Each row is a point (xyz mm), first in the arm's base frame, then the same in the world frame.
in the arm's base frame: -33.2 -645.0 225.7
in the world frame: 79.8 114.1 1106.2
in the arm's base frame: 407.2 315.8 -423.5
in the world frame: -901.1 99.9 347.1
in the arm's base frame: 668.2 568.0 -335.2
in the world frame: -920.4 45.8 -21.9
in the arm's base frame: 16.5 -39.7 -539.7
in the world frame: -866.7 196.7 878.1
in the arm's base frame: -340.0 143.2 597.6
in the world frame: 85.0 876.1 583.6
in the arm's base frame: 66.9 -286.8 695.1
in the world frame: 360.0 344.9 629.8
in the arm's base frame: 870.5 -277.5 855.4
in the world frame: 517.4 -257.4 96.9
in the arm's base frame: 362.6 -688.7 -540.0
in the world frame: -590.9 -426.9 1153.9
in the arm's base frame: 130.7 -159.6 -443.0
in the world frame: -726.8 66.0 868.0
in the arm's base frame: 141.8 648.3 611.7
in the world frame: -102.6 758.6 -78.5
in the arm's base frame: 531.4 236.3 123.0
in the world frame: -368.6 99.0 155.1
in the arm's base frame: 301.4 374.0 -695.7
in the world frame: -1174.8 145.6 455.0
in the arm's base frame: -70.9 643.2 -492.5
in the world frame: -1108.9 641.6 409.5
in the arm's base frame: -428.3 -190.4 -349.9
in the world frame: -640.0 525.0 1190.2
